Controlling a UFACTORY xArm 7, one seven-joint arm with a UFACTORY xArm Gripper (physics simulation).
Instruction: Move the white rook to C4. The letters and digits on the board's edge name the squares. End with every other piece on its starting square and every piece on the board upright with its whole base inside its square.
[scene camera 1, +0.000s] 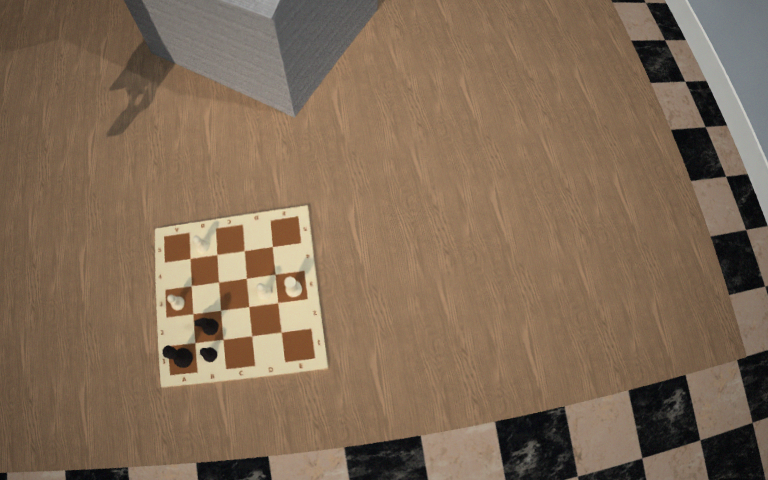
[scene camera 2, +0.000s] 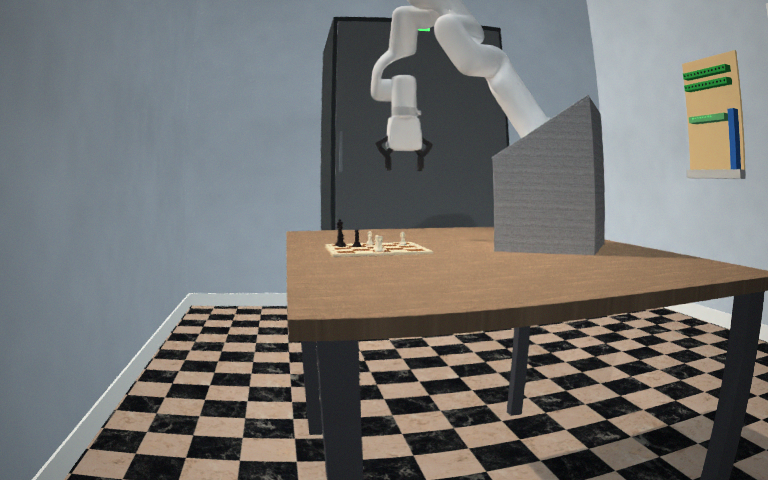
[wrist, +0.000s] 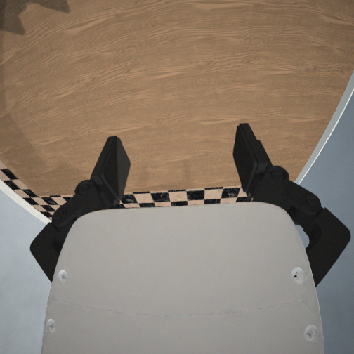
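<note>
The white rook appears to be the stout white piece upright on E3 of the chessboard. C4 is a light, empty square. Slimmer white pieces stand on D3, A3 and B5. A tall black piece is on A1, with other black pieces on B2 and B1. My gripper is open and empty, high above the table; the board does not show in the wrist view.
A grey block-shaped pedestal stands on the wooden table, beyond the board's row 5 side. A dark cabinet stands behind the table. The gripper's shadow falls near the pedestal in scene camera 1.
</note>
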